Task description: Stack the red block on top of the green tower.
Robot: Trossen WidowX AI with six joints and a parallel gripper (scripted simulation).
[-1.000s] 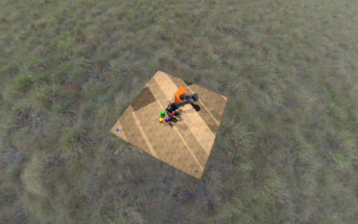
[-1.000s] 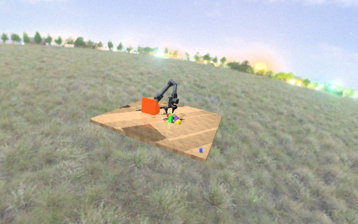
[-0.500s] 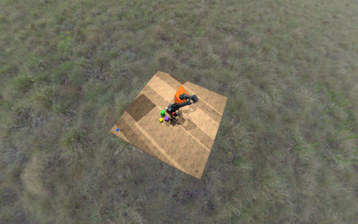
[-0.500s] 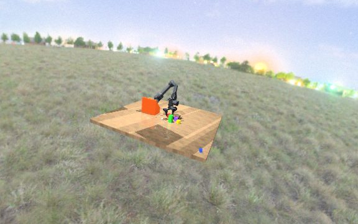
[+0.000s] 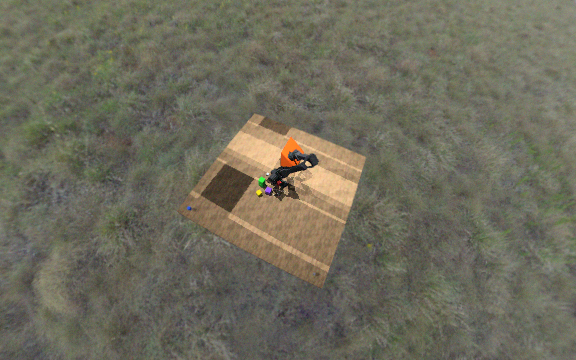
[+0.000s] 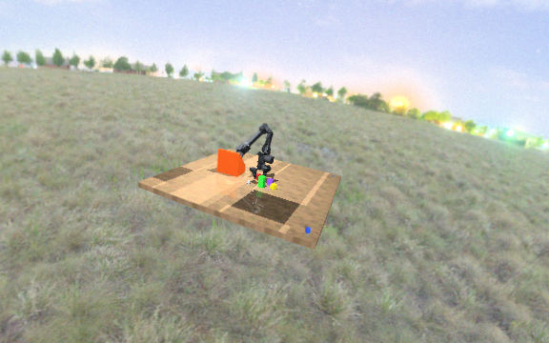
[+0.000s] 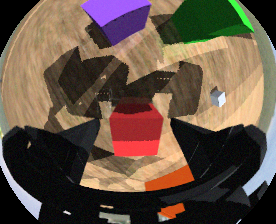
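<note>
Now: gripper tip 11 cm short of the purple block, 6 cm to the left of it and 1 cm below it. The rest, counted from my gripper tip: red block (1 cm above); yellow block (15 cm ahead, 13 cm to the right, 1 cm above); small blue block (63 cm to the right, 47 cm ahead).
</note>
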